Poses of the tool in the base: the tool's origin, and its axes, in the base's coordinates. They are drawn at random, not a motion.
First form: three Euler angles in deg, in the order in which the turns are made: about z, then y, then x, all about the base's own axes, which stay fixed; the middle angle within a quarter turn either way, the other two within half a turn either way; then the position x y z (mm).
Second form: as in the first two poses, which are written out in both.
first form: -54.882 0.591 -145.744 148 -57 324
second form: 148 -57 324 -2.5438 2.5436 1.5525
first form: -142.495 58.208 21.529 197 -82 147
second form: 197 -82 147 -2.0525 1.0586 -0.2237
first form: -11.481 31.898 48.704 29 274 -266
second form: 29 274 -266 0.9359 0.9761 -0.8790
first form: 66.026 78.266 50.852 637 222 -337
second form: 637 222 -337 2.0502 1.4420 -0.1597
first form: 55.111 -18.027 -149.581 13 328 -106
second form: 13 328 -106 -0.1239 2.5322 2.1421
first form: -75.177 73.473 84.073 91 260 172
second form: 91 260 172 0.1595 1.5414 -0.2870
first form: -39.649 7.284 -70.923 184 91 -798
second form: 184 91 -798 -2.2190 1.2406 1.4364
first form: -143.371 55.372 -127.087 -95 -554 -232
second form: -95 -554 -232 1.6536 1.9206 0.5035
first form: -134.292 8.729 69.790 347 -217 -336
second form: 347 -217 -336 -0.8289 1.2223 -1.4086
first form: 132.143 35.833 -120.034 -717 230 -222
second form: -717 230 -222 0.4092 1.9886 0.8756
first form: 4.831 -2.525 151.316 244 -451 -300
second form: 244 -451 -300 1.5748 2.6392 -1.6624
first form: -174.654 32.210 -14.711 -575 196 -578
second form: -575 196 -578 2.7772 0.6122 0.3832
